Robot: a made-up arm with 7 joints.
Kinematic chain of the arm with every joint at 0, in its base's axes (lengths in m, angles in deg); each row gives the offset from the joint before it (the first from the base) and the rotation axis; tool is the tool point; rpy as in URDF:
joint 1: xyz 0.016 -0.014 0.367 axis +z
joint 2: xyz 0 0.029 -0.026 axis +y
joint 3: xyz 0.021 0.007 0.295 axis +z
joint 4: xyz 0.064 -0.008 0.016 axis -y
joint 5: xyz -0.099 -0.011 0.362 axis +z
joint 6: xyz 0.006 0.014 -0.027 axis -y
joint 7: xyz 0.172 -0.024 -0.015 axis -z
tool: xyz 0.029 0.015 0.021 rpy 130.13 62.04 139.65
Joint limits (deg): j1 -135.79..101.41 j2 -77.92..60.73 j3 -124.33..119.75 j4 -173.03..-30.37 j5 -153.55..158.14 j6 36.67..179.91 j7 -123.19..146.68
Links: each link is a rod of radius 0.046 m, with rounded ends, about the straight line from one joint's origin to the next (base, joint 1, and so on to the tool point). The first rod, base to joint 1, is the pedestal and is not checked.
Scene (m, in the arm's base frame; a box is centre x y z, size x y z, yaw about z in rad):
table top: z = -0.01
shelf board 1: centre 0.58 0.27 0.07 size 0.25 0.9 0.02 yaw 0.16
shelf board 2: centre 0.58 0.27 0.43 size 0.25 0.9 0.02 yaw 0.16
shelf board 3: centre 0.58 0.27 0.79 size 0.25 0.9 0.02 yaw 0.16
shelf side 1: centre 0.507 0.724 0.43 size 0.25 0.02 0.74 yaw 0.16
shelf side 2: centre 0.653 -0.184 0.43 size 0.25 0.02 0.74 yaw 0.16
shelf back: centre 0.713 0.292 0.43 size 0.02 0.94 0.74 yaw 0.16
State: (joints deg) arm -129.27 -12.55 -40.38 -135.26 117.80 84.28 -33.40
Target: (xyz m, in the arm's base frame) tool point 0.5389 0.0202 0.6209
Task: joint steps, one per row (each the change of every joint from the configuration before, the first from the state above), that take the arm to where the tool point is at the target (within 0.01 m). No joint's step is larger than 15 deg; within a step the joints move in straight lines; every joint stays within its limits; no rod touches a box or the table.
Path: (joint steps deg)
1: 13.81 -7.83 10.84 -3.06 -2.13 -4.29 -0.32
2: 13.81 -7.84 10.85 -3.06 -2.14 -4.29 -0.31
3: 13.81 -7.83 10.84 -3.06 -2.13 -4.28 -0.32
4: 13.82 -7.84 10.84 -3.06 -2.13 -4.29 -0.31
5: 13.81 -7.83 10.85 -3.06 -2.14 -4.29 -0.32
6: 13.81 -7.84 10.84 -3.06 -2.13 -4.29 -0.32
7: -4.01 14.38 8.42 11.45 2.64 0.07 2.08
8: -4.00 14.38 8.42 11.46 2.63 0.07 2.07

